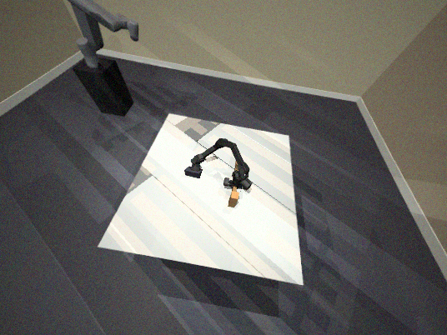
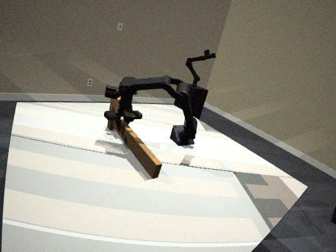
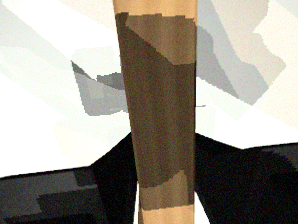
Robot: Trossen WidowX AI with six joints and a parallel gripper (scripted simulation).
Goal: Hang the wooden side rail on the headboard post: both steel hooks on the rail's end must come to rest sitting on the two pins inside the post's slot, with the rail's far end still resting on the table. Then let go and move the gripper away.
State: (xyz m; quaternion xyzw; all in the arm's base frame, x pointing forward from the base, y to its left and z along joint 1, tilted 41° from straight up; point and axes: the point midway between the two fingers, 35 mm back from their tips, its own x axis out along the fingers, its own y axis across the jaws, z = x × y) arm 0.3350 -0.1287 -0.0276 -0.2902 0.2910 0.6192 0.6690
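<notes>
Now: the headboard post 110 mm to the right of my gripper tip and 40 mm above it.
</notes>
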